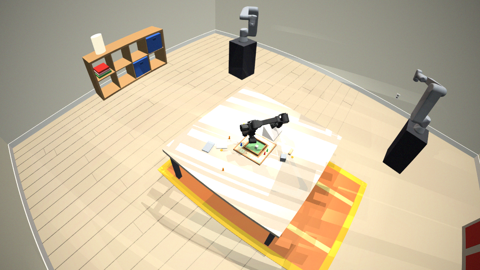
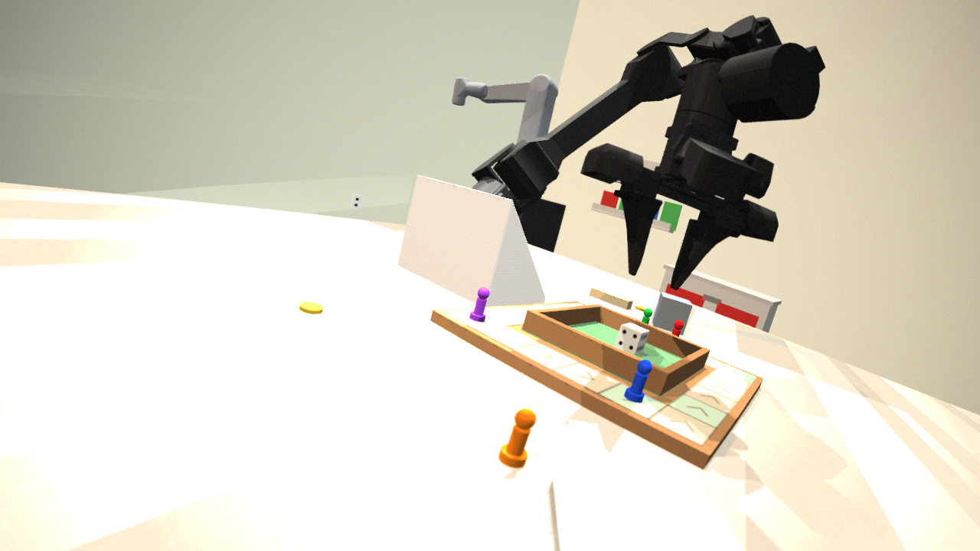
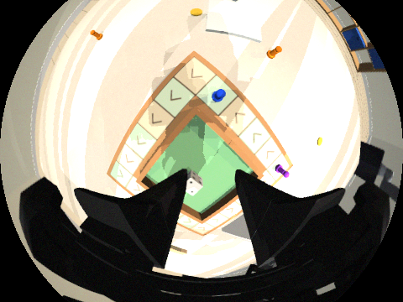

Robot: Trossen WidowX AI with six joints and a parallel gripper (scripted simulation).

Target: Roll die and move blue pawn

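Now: gripper tip 7 cm above the blue pawn, 6 cm to the left of it and 5 cm short of it. Round my gripper tip: white die: 7 cm below, 5 cm to the left, 3 cm behind; red pawn: 15 cm to the left, 7 cm below, 2 cm behind; purple pawn: 13 cm behind, 8 cm to the right, 7 cm below.
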